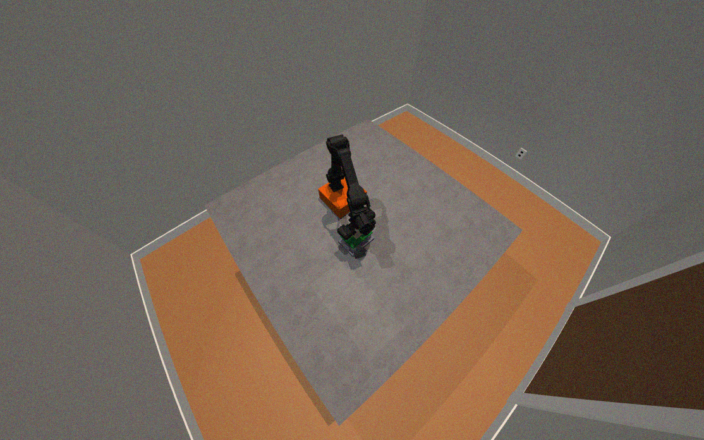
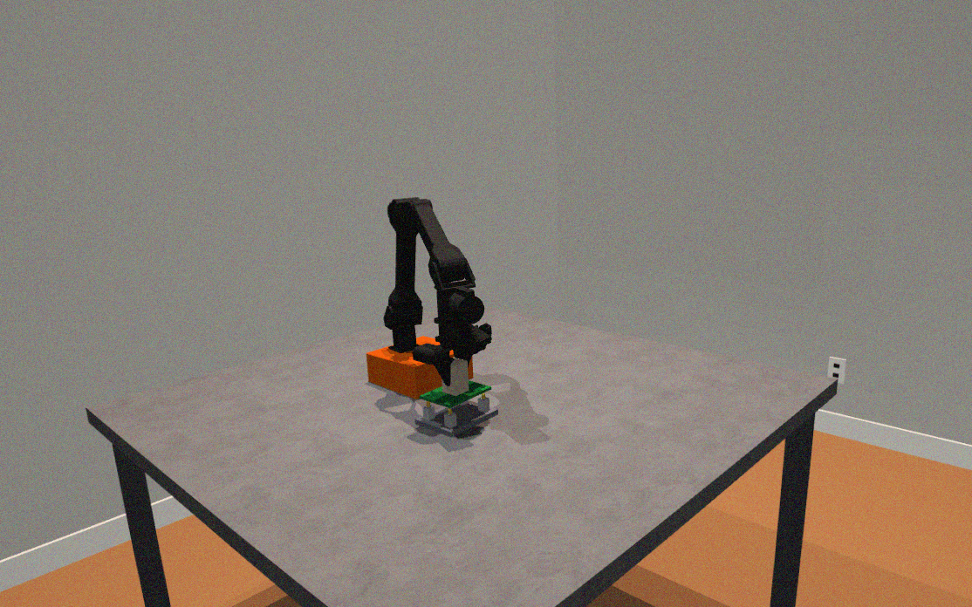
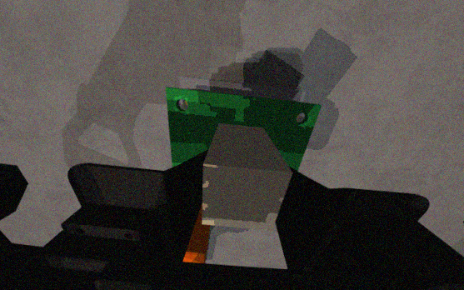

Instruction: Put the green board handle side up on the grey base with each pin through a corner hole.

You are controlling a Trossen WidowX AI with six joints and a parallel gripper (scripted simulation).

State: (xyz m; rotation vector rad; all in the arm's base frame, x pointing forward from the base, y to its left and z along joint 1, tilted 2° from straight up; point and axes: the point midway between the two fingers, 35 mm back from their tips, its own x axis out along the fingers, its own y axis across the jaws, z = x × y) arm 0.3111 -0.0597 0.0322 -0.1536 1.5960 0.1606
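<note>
Now: the grey base 80 mm below my gripper tip. The rest, counted from my gripper tip: green board right at my gripper tip.
</note>
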